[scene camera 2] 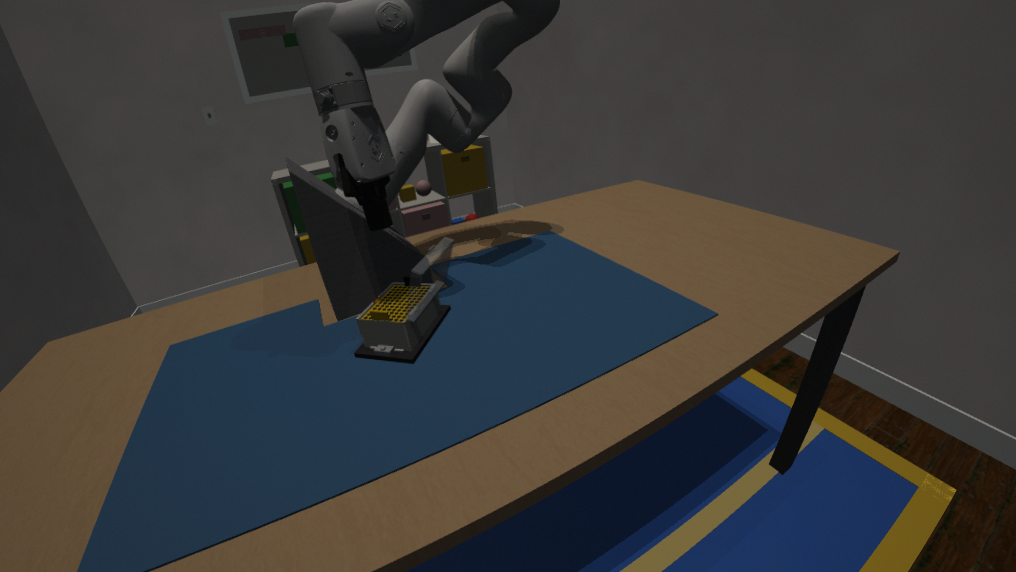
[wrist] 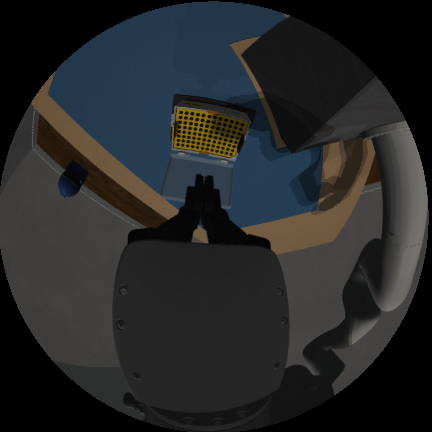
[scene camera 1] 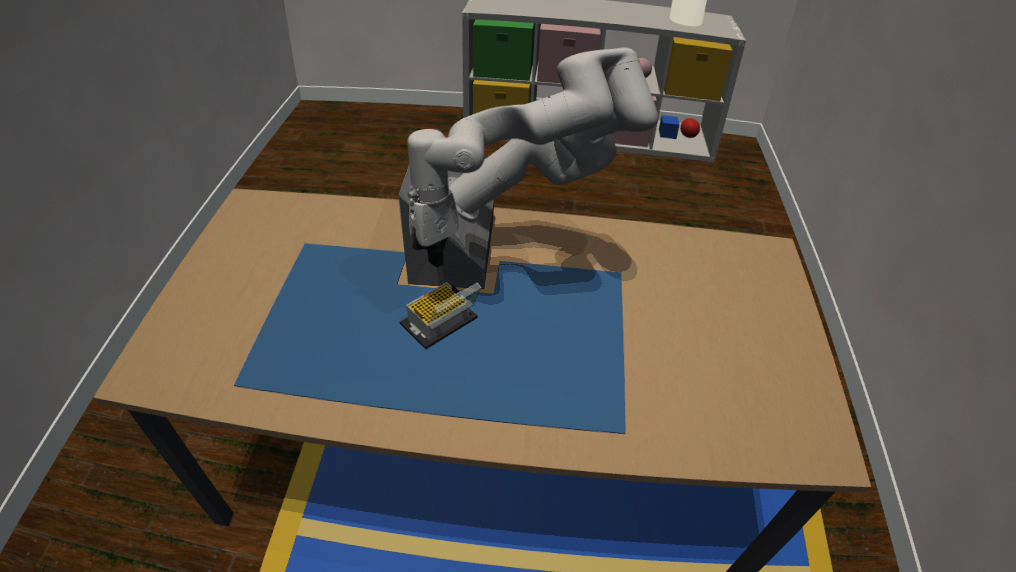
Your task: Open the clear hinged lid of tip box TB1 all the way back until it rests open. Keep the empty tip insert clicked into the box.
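Places are measured from the arm's base along level axes (x back, y up, z left), in metres.
Where they show: gripper, between the fingertips: (scene camera 2: 381,228) (wrist: 202,185) (scene camera 1: 436,263); arm's base, origin of its link: (scene camera 2: 360,208) (scene camera 1: 460,199).
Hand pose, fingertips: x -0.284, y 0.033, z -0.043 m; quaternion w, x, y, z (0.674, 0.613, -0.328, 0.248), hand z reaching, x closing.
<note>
Each offset is from my fingertips to the top centre of the thing. "spot": to the spot under its first point. Level surfaces: height alone.
Tip box TB1 {dx -0.002, dy -0.116, dz -0.003 m} (scene camera 1: 439,329) (scene camera 2: 385,334) stands on a black base plate {spot: dx -0.087, dy -0.175, dz -0.027 m} (scene camera 1: 426,345) (scene camera 2: 398,358) on the blue mat. Its yellow insert {dx -0.002, dy -0.108, dz -0.003 m} (scene camera 1: 430,306) (scene camera 2: 402,298) (wrist: 204,132) sits level in the box top, with holes that look empty. The clear lid {dx -0.053, dy -0.029, dz +0.040 m} (scene camera 1: 466,292) (scene camera 2: 432,260) (wrist: 177,181) is swung open past upright and slants up and away from the hinge side. My gripper (scene camera 1: 437,265) (scene camera 2: 381,227) (wrist: 202,185) is shut with nothing between the fingers. It hangs above the box and lid, apart from both in scene camera 2, and covers part of the lid in the wrist view.
The grey arm pedestal (scene camera 1: 449,259) (scene camera 2: 341,262) (wrist: 310,85) stands just behind the box. The blue mat {dy -0.183 m} (scene camera 1: 526,355) (scene camera 2: 284,426) (wrist: 120,75) lies on the wooden table {dy -0.185 m} (scene camera 1: 710,355) (scene camera 2: 746,248). A cube shelf (scene camera 1: 604,10) stands against the back wall.
</note>
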